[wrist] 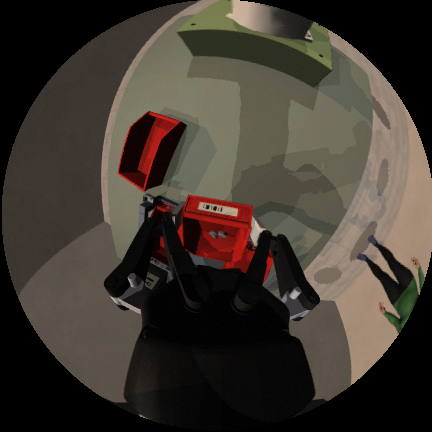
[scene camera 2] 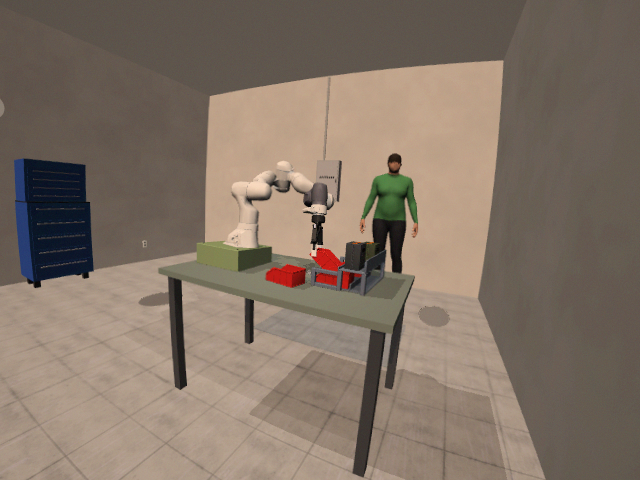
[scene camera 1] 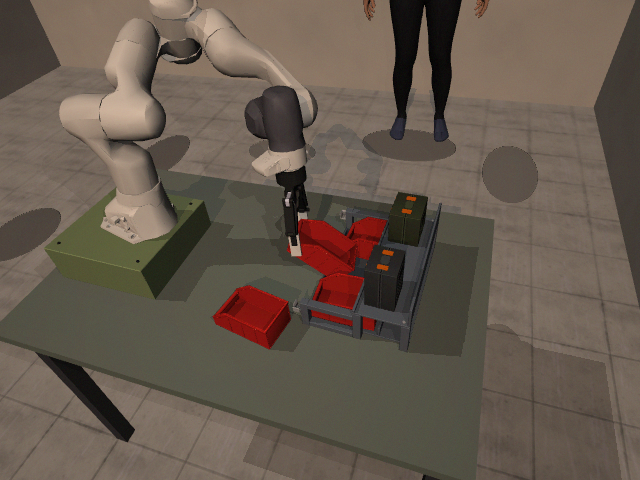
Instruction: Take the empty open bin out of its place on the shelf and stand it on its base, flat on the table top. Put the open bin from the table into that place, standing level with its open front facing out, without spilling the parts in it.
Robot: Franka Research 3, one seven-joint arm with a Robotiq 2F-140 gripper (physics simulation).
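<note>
My gripper is shut across a red open bin with a white barcode label. It holds this bin tilted at the front of the grey shelf, between two other red bins. Grey round parts show in the red area below the label in the wrist view; which bin they lie in is unclear. Another red open bin stands on the table before the shelf's near end; no parts are visible in it.
A near red bin and a far red bin sit in the shelf. A black box and a dark green box stand on its upper level. The arm's green base block is at the left. A person stands behind the table.
</note>
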